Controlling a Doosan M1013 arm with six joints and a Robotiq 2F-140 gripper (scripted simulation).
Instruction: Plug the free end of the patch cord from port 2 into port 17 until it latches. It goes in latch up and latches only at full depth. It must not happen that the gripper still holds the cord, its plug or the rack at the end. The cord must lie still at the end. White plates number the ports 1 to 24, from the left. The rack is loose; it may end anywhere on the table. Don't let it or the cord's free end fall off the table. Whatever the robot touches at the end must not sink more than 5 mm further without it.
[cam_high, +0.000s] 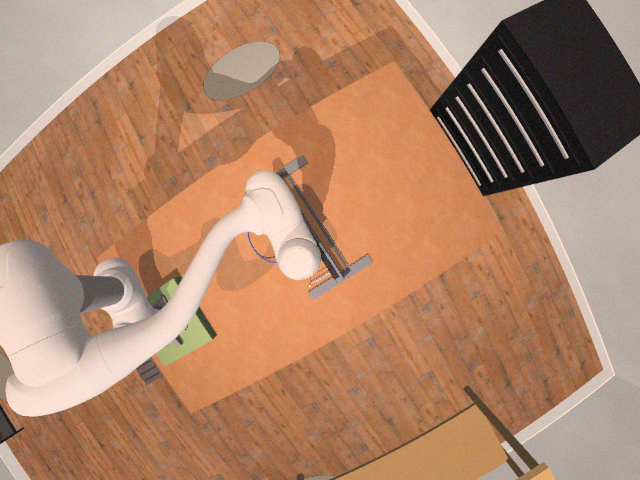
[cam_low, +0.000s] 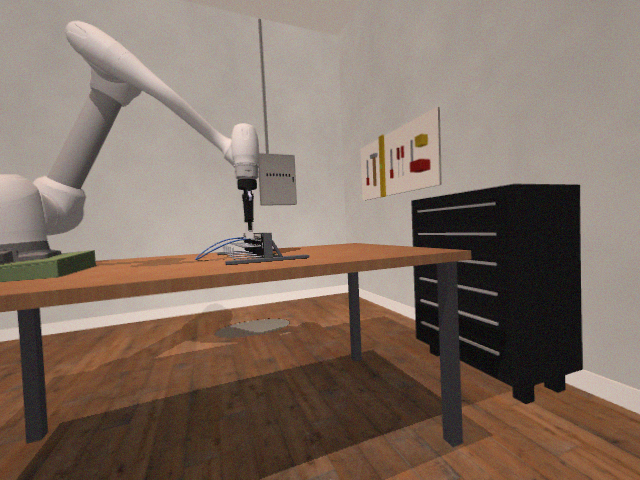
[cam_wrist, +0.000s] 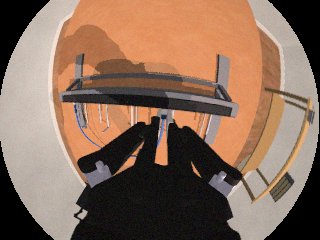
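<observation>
Now: hand 10 mm short of the pale plug and 30 mm above it.
</observation>
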